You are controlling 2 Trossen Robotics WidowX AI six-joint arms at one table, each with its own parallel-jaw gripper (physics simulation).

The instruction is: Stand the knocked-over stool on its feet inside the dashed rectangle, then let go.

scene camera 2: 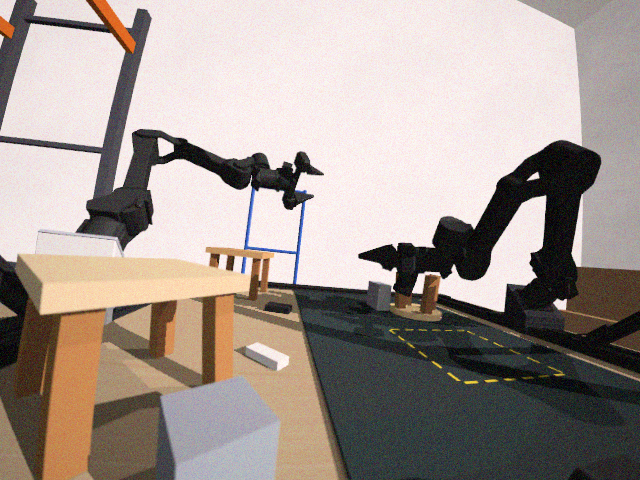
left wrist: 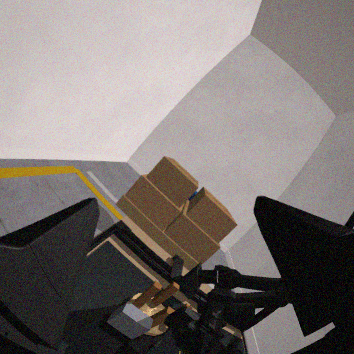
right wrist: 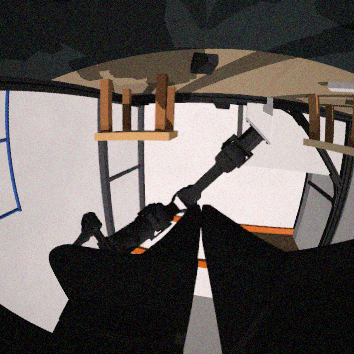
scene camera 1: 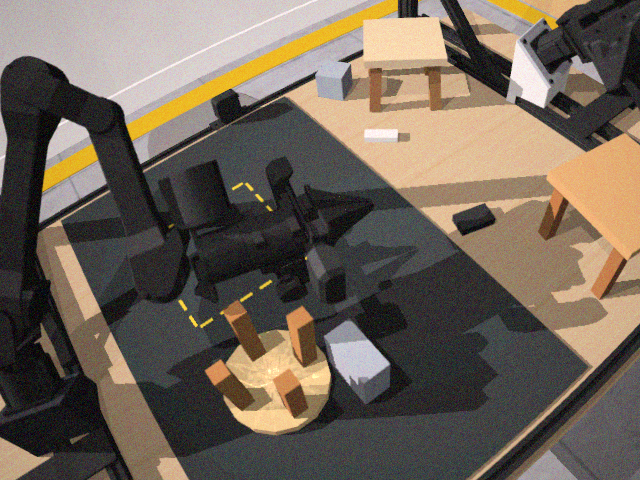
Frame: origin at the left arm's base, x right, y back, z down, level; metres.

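Seen in the pictures: left gripper, fingertip midpoint: (scene camera 2: 318, 185) (left wrist: 177, 205); right gripper, fingertip midpoint: (scene camera 2: 358, 255) (right wrist: 199, 211) (scene camera 1: 372, 203); left arm's base, origin of the base link: (scene camera 2: 91, 254) (right wrist: 257, 131) (scene camera 1: 547, 51); right arm's base, origin of the base link: (scene camera 2: 534, 299) (left wrist: 199, 276) (scene camera 1: 35, 398).
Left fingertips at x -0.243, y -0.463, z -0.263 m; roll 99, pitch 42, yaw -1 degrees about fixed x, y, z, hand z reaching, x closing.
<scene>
Offsets run from my left fingertips to a thing's middle.
The stool @[dx +0.229, dy -0.235, dz +0.303 m] (scene camera 1: 273, 372) (scene camera 2: 417, 312) (left wrist: 145, 300) is upside down on the dark mat, its round pale seat down and its brown legs pointing up. It lies outside the dashed yellow rectangle (scene camera 1: 263, 285) (scene camera 2: 470, 382), near one end. My right gripper (scene camera 1: 369, 206) (scene camera 2: 362, 255) (right wrist: 199, 211) is shut and empty, raised above the mat. In scene camera 1 it shows above the stool in the picture, and its wrist hides part of the rectangle. My left gripper (scene camera 2: 317, 184) (left wrist: 177, 205) is open and empty, high above the table and away from the stool.
A grey block @[dx +0.160, dy -0.160, dz +0.324 m] (scene camera 1: 356, 361) (scene camera 2: 378, 295) (left wrist: 131, 320) stands close beside the stool. On the wooden table are a pale-topped stool @[dx +0.454, dy +0.322, dz +0.305 m] (scene camera 1: 403, 41) (scene camera 2: 139, 281), an orange-topped one @[dx +0.008, dy +0.211, dz +0.300 m] (scene camera 1: 604, 191), a white block @[dx +0.404, dy +0.189, dz +0.357 m] (scene camera 1: 381, 135) (scene camera 2: 266, 355), a black block @[dx +0.182, dy +0.129, dz +0.356 m] (scene camera 1: 473, 219) (scene camera 2: 278, 307) and a blue-grey block @[dx +0.556, dy +0.244, dz +0.337 m] (scene camera 1: 333, 81) (scene camera 2: 219, 428).
</scene>
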